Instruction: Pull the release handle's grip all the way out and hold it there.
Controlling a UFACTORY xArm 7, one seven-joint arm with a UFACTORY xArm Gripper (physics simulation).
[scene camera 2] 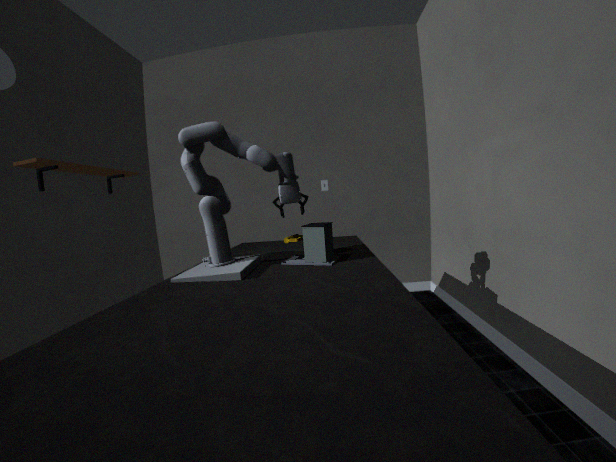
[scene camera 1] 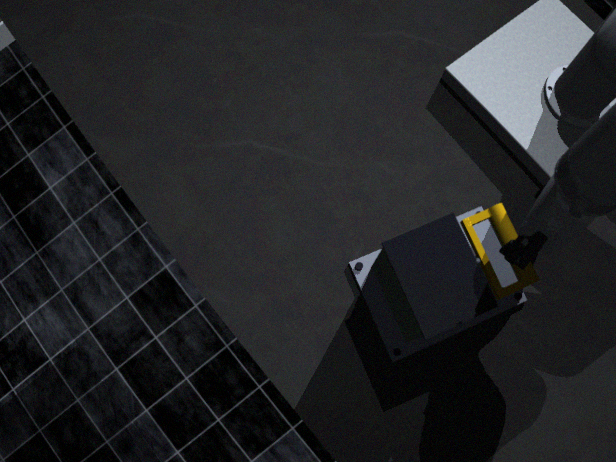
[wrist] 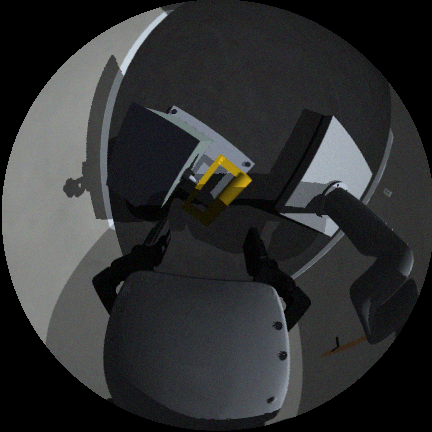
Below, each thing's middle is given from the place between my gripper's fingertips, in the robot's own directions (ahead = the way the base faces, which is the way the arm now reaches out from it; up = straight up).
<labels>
My gripper is now 210 mm above the base plate (scene camera 1: 382, 315), 70 mm short of it and 30 mm to the left of it.
</labels>
